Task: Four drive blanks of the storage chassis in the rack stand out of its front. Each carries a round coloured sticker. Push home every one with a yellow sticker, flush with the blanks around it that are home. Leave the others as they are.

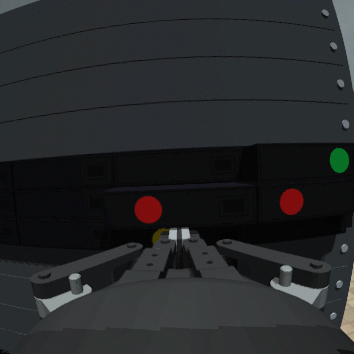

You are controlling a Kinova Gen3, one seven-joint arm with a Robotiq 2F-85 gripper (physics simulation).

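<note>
My gripper [179, 236] is shut and empty, its tips in front of the bottom row of blanks. A blank with a yellow sticker [159, 236] is in that row, in shade and partly hidden behind the fingers; how far it stands out cannot be told. Directly above it, a blank with a red sticker [148, 209] stands out, its top edge showing. To the right in the middle row, another blank with a red sticker [291, 201] stands out. Above that, a blank with a green sticker [339, 160] stands out in the top row at the right.
Plain blanks [47, 175] fill the left of the chassis. Dark rack panels [200, 80] lie above the chassis, and more panels show below it. A rack post with bolts [340, 83] runs down the right side. Tiled floor [348, 305] shows at the lower right.
</note>
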